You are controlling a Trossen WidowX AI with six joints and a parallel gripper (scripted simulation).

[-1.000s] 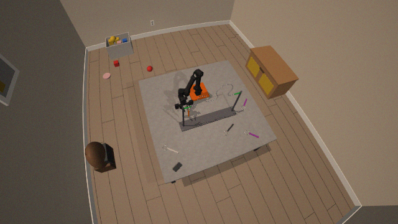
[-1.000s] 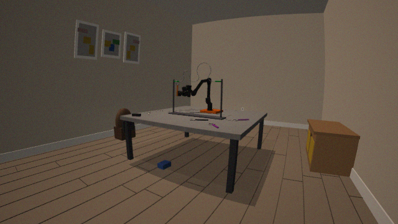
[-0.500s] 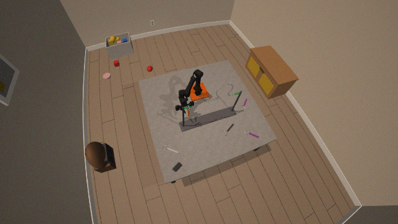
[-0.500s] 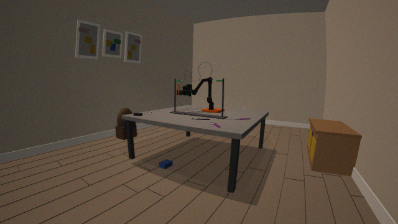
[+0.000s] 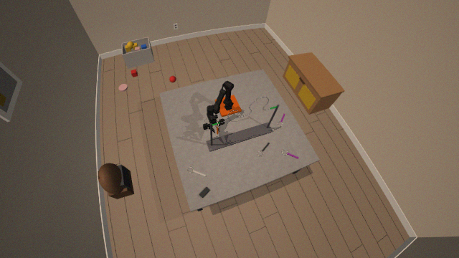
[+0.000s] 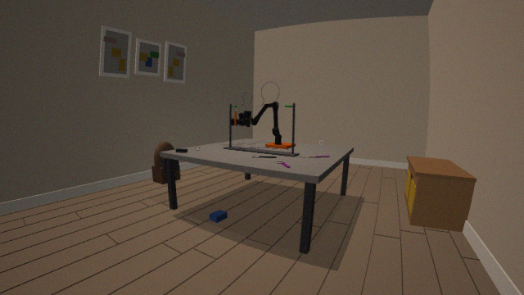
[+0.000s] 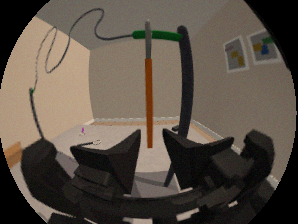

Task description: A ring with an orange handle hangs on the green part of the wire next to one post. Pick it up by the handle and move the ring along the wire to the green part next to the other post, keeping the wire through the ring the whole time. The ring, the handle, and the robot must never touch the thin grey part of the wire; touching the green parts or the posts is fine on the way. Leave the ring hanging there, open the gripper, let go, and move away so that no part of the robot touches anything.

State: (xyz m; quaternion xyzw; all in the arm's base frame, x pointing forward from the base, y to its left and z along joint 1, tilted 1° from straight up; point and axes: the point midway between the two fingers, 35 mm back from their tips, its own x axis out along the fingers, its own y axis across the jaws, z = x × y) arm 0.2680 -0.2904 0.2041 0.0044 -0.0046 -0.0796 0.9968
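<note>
My gripper tip is 80 mm below the ring with orange handle. From my gripper tip the other things lie so: dark block (350 mm ahead, 310 mm to the right, 220 mm below).
</note>
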